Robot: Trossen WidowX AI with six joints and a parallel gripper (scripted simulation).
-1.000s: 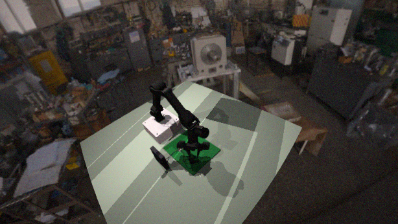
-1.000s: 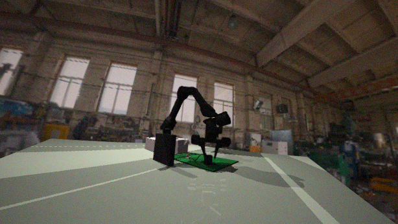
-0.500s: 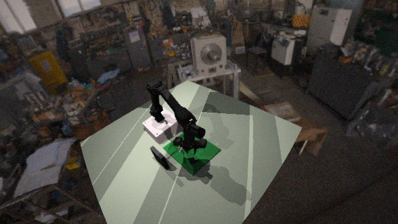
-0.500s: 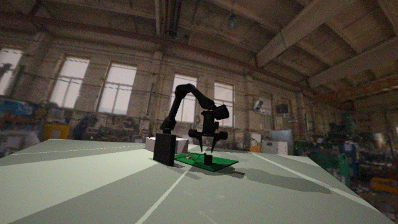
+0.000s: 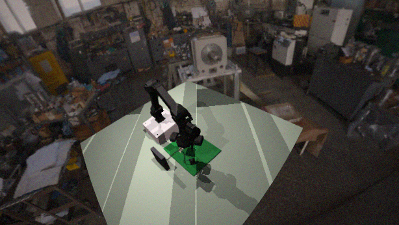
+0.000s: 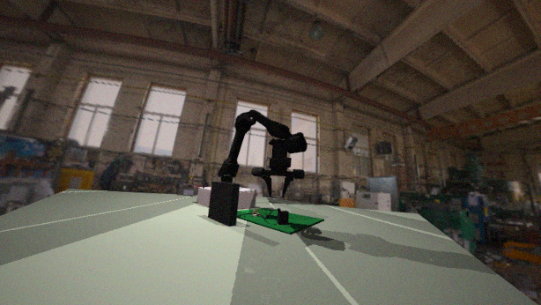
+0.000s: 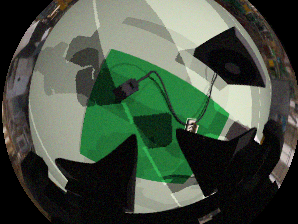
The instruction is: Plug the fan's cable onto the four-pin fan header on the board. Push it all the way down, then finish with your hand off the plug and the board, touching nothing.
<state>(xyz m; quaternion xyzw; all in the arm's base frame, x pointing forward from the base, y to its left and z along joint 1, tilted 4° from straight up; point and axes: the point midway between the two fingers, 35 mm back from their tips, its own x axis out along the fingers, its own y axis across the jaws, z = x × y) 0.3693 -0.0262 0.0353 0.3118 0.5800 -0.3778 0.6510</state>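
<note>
Now: gripper tip 50 mm short of the dark plug, 30 mm to the left of it and 60 mm above it. The rest, counted from my gripper tip: green board (40 mm behind, 40 mm to the left, 90 mm below); black fan (80 mm behind, 150 mm to the right, 20 mm below).
</note>
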